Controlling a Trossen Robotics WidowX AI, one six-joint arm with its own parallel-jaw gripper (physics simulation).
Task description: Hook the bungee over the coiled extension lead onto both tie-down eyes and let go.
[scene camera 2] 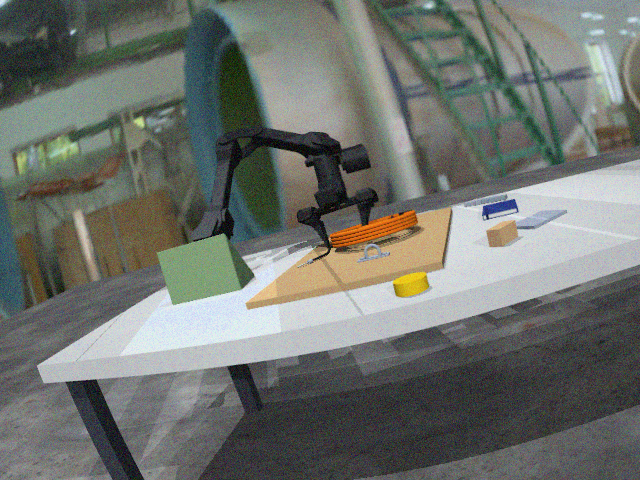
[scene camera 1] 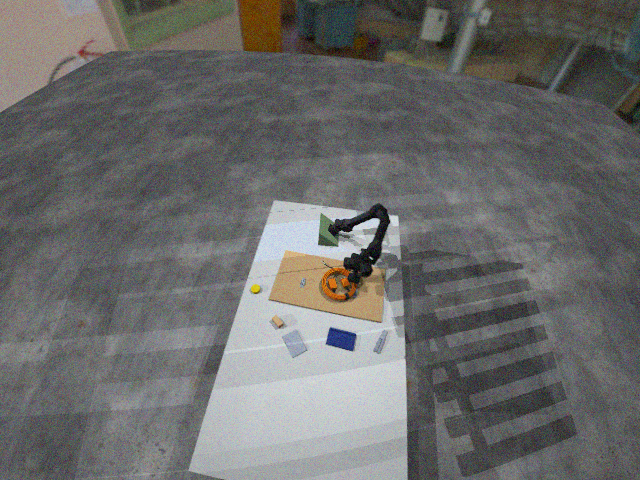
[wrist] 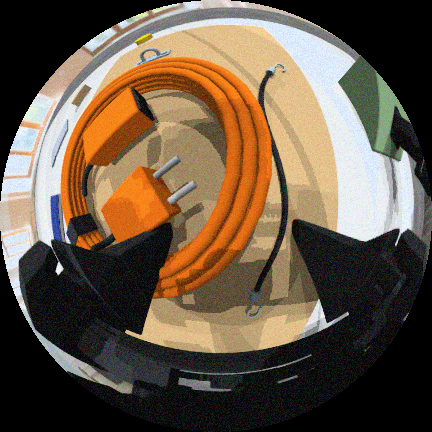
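Pixels of known places: gripper, fingertip midpoint: [scene camera 1: 348, 275] [wrist: 233, 227]; arm's base at its link origin: [scene camera 2: 208, 269] [scene camera 1: 332, 230].
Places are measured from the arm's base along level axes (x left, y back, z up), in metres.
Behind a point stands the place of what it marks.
The black bungee [scene camera 2: 325, 254] @[x 0.063, y -0.258, z -0.031 m] [wrist: 285, 192] @[x 0.143, y -0.242, z -0.029 m] lies loose on the wooden board [scene camera 1: 297, 263] @[x -0.144, y -0.283, z -0.034 m] [scene camera 2: 289, 289] @[x -0.200, y -0.277, z -0.034 m] [wrist: 305, 125] @[x 0.080, y -0.217, z -0.034 m], beside the coiled orange lead, a metal hook at each end. The coil [scene camera 1: 338, 297] @[x 0.142, y -0.452, z 0.007 m] [scene camera 2: 374, 232] @[x 0.032, y -0.383, z -0.003 m] [wrist: 252, 165] @[x 0.134, y -0.271, z 0.001 m] lies on the board with its plug and socket inside the ring. One tie-down eye [scene camera 1: 302, 282] @[x -0.073, y -0.410, z -0.010 m] [scene camera 2: 381, 255] @[x -0.083, y -0.417, z -0.031 m] [wrist: 156, 58] stands free of the coil, with no hook in it. The other eye does not show. My gripper [scene camera 2: 346, 234] @[x 0.169, y -0.277, z -0.030 m] [wrist: 233, 227] @[x 0.169, y -0.277, z -0.030 m] is open and empty, low above the board. In the wrist view, one finger overlaps the coil and the bungee runs between the fingers.
A green sloped block [scene camera 1: 326, 236] @[x -0.019, y -0.084, z 0.031 m] [scene camera 2: 199, 268] @[x -0.079, y -0.029, z 0.019 m] [wrist: 367, 100] stands near the arm's base. A yellow disc [scene camera 1: 255, 288] @[x -0.316, y -0.513, z -0.027 m] [scene camera 2: 410, 285] @[x -0.342, y -0.517, z -0.031 m], a small wooden block [scene camera 1: 277, 321] @[x -0.130, y -0.662, z -0.016 m] [scene camera 2: 501, 234] @[x -0.162, y -0.656, z -0.026 m], a grey plate [scene camera 1: 294, 343] @[x -0.014, y -0.739, z -0.039 m], a blue box [scene camera 1: 341, 338] @[x 0.207, y -0.652, z -0.034 m] [scene camera 2: 499, 209] @[x 0.162, y -0.652, z -0.034 m] and a grey bar [scene camera 1: 380, 342] @[x 0.400, y -0.622, z -0.035 m] lie off the board.
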